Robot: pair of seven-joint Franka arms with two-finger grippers.
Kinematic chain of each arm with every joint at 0, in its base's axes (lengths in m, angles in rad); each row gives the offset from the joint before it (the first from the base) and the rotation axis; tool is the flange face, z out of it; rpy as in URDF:
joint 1: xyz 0 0 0.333 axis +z
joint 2: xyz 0 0 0 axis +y
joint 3: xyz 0 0 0.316 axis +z
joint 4: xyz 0.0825 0 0 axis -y
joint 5: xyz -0.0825 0 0.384 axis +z
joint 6: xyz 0 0 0 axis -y
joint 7: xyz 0.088 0 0 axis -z
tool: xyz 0 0 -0.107 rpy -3.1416 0 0
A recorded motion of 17 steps. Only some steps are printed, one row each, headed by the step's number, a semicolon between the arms.
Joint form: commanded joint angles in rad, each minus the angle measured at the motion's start. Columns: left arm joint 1, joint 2, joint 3, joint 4, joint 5, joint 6, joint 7; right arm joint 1, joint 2, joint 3, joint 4, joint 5, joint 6, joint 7.
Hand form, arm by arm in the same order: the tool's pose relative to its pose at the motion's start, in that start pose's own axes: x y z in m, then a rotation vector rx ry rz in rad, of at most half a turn. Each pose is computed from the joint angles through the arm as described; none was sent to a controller.
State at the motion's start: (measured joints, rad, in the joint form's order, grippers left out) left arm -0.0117 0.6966 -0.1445 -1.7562 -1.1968 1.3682 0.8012; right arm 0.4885 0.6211 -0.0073 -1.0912 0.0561 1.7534 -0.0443
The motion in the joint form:
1: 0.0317 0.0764 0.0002 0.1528 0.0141 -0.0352 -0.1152; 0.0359 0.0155 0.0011 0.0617 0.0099 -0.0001 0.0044
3: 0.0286 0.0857 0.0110 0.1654 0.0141 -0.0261 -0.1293; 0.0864 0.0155 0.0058 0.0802 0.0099 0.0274 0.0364
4: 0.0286 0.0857 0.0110 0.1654 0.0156 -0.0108 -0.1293; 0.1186 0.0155 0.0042 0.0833 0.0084 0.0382 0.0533
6: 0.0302 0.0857 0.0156 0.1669 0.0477 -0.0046 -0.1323; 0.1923 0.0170 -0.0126 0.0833 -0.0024 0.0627 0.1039
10: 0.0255 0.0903 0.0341 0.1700 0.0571 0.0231 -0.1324; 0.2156 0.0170 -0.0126 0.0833 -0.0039 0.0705 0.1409
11: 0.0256 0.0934 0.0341 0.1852 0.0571 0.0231 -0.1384; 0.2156 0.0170 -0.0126 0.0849 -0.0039 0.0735 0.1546
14: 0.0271 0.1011 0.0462 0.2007 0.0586 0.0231 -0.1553; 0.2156 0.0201 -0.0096 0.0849 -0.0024 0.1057 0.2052
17: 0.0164 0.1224 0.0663 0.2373 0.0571 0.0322 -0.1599; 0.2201 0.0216 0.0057 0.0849 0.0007 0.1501 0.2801
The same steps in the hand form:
1: 0.0241 0.0095 -0.0354 0.0052 0.0133 -0.0454; 0.0072 -0.0288 -0.0169 0.0113 0.0444 -0.0333
3: 0.0261 0.0062 -0.0412 0.0173 0.0269 -0.0601; 0.0097 -0.0692 -0.0266 0.0194 0.0871 -0.0559
4: 0.0272 0.0050 -0.0426 0.0283 0.0377 -0.0604; 0.0091 -0.0923 -0.0281 0.0211 0.0991 -0.0702
6: 0.0244 0.0016 -0.0468 0.0588 0.0277 -0.0713; 0.0059 -0.1378 -0.0273 0.0110 0.1200 -0.0822
10: 0.0241 -0.0052 -0.0562 0.0928 0.0525 -0.0812; 0.0038 -0.1550 -0.0274 0.0152 0.1264 -0.0687
11: 0.0273 -0.0016 -0.0584 0.0975 0.0552 -0.0763; 0.0041 -0.1551 -0.0285 0.0167 0.1308 -0.0551
14: 0.0279 -0.0024 -0.0674 0.1069 0.0677 -0.0912; 0.0072 -0.1572 -0.0294 0.0281 0.1583 -0.0063
17: 0.0342 -0.0052 -0.0762 0.1286 0.0842 -0.0884; 0.0092 -0.1689 -0.0325 0.0568 0.1954 0.0540

